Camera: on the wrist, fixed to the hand. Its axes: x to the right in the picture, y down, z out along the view.
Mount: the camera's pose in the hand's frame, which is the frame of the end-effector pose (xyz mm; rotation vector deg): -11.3 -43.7 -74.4 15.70 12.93 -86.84
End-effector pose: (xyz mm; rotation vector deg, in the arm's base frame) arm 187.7 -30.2 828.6 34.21 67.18 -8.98
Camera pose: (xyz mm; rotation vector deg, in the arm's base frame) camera 104.2 -30.4 804.2 -10.02 93.02 -90.37
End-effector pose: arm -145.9 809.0 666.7 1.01 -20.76 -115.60
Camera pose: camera -166.2 818.7 582.6 -41.57 24.73 150.40
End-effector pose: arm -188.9 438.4 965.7 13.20 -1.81 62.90
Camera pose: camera -162.0 424.4 884.1 16.30 25.03 -22.77
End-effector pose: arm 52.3 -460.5 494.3 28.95 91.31 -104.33
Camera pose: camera 20.3 -383.7 519.6 25.11 -76.97 116.38
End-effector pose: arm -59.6 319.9 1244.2 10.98 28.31 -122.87
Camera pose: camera -91.8 381.9 1192.3 -9.48 -20.33 143.03
